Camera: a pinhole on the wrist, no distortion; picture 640 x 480 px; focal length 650.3 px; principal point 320.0 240.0 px. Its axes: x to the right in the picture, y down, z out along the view. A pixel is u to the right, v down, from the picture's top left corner.
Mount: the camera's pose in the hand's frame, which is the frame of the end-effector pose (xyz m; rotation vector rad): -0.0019 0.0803 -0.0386 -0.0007 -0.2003 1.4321
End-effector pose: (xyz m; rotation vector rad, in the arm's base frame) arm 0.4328 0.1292 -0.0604 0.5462 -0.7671 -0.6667
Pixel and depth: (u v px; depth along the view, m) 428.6 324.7 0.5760
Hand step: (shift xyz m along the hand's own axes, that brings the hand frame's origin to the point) -0.1431 0.1165 0.5319
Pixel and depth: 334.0 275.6 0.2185
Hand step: -0.0432 0.0605 0.1754
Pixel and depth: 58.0 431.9 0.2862
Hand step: -0.1387 -0.0553 0.2168
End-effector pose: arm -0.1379 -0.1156 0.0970 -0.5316 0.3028 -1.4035
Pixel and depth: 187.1 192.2 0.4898
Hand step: -0.0465 -0.0817 0.4336
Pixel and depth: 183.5 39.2 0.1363
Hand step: 0.0171 0.0299 0.0966
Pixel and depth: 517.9 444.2 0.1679
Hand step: -0.0705 0.1179 0.1271
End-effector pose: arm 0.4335 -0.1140 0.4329 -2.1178 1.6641 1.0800
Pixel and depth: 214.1 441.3 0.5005
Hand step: -0.2333 -0.0378 0.4236
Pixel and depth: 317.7 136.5 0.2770
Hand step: 0.0031 0.0400 0.2389
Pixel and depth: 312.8 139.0 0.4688
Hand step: 0.0044 0.0088 0.4304
